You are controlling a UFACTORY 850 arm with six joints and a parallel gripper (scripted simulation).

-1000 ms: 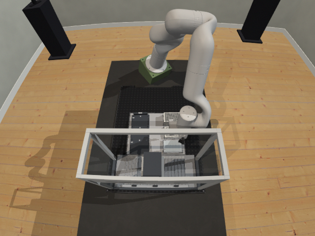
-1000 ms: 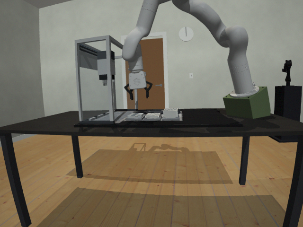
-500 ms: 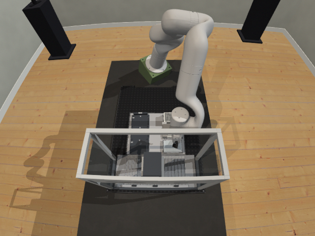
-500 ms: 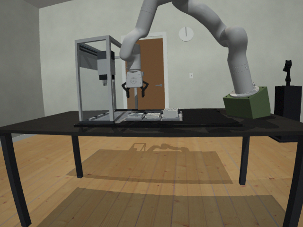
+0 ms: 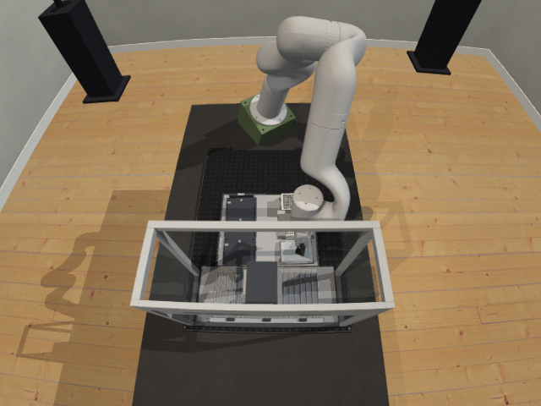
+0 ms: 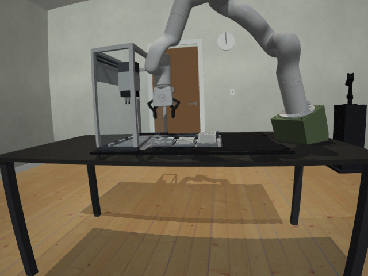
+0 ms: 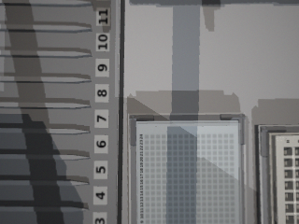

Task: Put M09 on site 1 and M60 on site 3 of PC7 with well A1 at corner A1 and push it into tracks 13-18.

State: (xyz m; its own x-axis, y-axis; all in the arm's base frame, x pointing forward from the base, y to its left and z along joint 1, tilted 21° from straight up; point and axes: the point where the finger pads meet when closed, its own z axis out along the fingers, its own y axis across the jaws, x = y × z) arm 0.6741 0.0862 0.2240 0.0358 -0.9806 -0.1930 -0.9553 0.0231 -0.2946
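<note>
Now: hand 14 cm above the nest s3. From my hand the other things lie so: plate carrier PC7 (10 cm behind, 24 cm to the right, 13 cm below); then nest s1 (22 cm behind, 14 cm below); then nest S2 (11 cm behind, 1 cm to the left, 14 cm below).
</note>
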